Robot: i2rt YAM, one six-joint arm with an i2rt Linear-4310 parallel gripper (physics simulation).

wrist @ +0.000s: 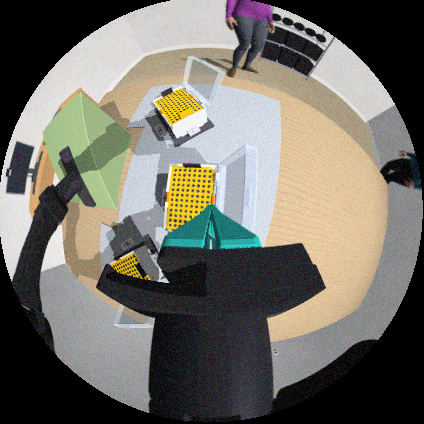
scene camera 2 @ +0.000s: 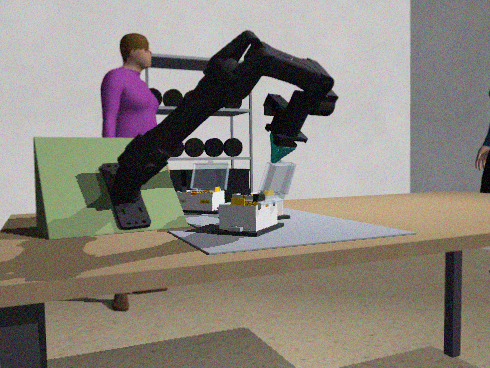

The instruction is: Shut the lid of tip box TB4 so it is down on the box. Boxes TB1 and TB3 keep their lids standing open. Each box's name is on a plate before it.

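Note:
Three white tip boxes with yellow tip racks stand on a mat. The middle box (wrist: 190,197) has its clear lid (wrist: 237,187) standing open on its right. The far box (scene camera 2: 204,201) (wrist: 180,107) has its clear lid (scene camera 2: 210,176) (wrist: 202,80) standing open. The near box (scene camera 2: 247,217) (wrist: 130,265) is partly hidden by the gripper in the wrist view; a clear lid (wrist: 131,320) shows beyond it. The name plates are too small to read. My gripper (scene camera 2: 274,161) (wrist: 210,209) is shut and empty, tips down, just above an upright clear lid in the scene view; contact is unclear.
A grey-blue mat (scene camera 2: 320,235) (wrist: 260,130) lies on the wooden table (scene camera 2: 390,207) (wrist: 320,190). A green sloping block (scene camera 2: 55,185) (wrist: 65,120) stands behind the arm base. A person in purple (scene camera 2: 132,102) (wrist: 250,10) and a shelf rack (scene camera 2: 250,130) stand beyond the table.

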